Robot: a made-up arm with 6 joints. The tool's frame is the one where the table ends. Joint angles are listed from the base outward.
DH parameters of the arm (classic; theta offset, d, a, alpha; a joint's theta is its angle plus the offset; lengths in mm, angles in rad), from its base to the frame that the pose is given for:
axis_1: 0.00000 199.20 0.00 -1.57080
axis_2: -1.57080 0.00 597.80 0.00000
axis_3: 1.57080 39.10 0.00 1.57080
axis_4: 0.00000 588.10 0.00 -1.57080
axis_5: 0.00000 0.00 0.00 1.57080
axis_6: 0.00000 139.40 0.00 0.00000
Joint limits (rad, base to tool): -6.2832..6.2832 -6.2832..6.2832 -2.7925..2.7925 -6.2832..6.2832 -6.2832..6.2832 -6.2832..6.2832
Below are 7 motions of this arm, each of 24 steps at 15 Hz.
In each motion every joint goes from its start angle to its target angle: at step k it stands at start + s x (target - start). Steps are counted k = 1, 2, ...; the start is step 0. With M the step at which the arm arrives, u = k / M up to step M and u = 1 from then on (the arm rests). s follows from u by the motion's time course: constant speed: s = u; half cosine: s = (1 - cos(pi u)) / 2; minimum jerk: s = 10 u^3 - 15 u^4 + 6 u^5.
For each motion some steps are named. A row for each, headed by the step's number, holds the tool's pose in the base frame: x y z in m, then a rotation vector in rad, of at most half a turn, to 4 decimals.
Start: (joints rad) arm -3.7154 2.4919 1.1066 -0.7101 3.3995 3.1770
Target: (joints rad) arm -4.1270 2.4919 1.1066 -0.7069 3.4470 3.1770
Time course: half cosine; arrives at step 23
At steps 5, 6, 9, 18, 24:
5: -0.1880 0.0572 -0.6959 -0.2820 -0.6164 0.1598
6: -0.1872 0.0607 -0.6961 -0.2877 -0.6157 0.1416
9: -0.1833 0.0738 -0.6968 -0.3095 -0.6129 0.0735
18: -0.1648 0.1137 -0.6989 -0.3809 -0.6003 -0.1433
24: -0.1599 0.1213 -0.6993 -0.3957 -0.5970 -0.1869

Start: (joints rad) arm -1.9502 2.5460 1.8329 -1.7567 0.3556 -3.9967
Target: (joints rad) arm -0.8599 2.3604 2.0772 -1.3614 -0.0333 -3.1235
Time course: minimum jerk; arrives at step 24
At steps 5, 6, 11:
5: 0.0974 0.3233 -0.5315 -1.7832 -0.8395 -0.5285
6: 0.0848 0.3246 -0.5268 -1.7774 -0.8195 -0.4858
11: -0.0131 0.3174 -0.4886 -1.7563 -0.6673 -0.1118

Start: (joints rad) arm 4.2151 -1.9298 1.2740 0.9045 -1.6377 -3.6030
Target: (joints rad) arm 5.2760 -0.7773 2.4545 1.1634 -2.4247 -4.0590
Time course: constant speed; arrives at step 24
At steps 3, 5, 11, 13, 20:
3: 0.2403 0.8304 0.5708 -2.0540 0.7606 1.2703
5: 0.1393 0.7551 0.6633 -2.0609 0.4590 1.2252
11: -0.0644 0.4374 0.8120 -1.8533 -0.3356 1.0283
13: -0.0923 0.3231 0.8197 -1.7193 -0.5451 0.9487
20: -0.0620 0.0064 0.7194 -1.0963 -0.9864 0.6588

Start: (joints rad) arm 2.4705 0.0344 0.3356 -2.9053 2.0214 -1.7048
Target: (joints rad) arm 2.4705 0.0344 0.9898 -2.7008 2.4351 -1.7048
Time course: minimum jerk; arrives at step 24
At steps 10, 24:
10: -0.1718 0.1311 1.2804 -1.2695 1.4217 -1.7044
24: -0.3056 0.2420 1.1171 -1.3654 1.2100 -1.9160

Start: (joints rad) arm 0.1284 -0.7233 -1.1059 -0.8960 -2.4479 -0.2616
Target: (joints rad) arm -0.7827 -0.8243 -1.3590 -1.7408 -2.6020 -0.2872
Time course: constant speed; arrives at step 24
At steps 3, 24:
3: -0.8463 0.1002 0.4547 0.0906 1.7450 0.9327
24: -0.5105 0.6625 0.3457 0.5639 0.8329 0.8679

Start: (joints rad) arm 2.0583 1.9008 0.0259 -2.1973 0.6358 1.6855
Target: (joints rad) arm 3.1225 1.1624 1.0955 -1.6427 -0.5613 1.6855
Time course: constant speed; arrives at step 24
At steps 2, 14, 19, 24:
2: -0.6625 1.0572 -0.1881 -1.5465 0.7193 0.8640
14: -1.1074 0.4991 -0.1225 -2.5299 0.3063 1.3479
19: -1.1472 0.1982 -0.0744 2.6940 -0.0153 -1.3357
24: -1.0931 -0.0923 -0.0154 2.3915 0.2470 -1.0592

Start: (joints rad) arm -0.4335 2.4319 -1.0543 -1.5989 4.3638 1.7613
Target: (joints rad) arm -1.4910 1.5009 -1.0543 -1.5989 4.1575 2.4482
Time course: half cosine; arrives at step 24
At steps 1, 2, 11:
1: 0.9070 -0.2371 -0.1505 -1.1907 1.3384 1.1054
2: 0.9071 -0.2510 -0.1396 -1.1855 1.3457 1.0932
11: 0.7405 -0.6566 0.2306 -0.9781 1.6162 0.6804

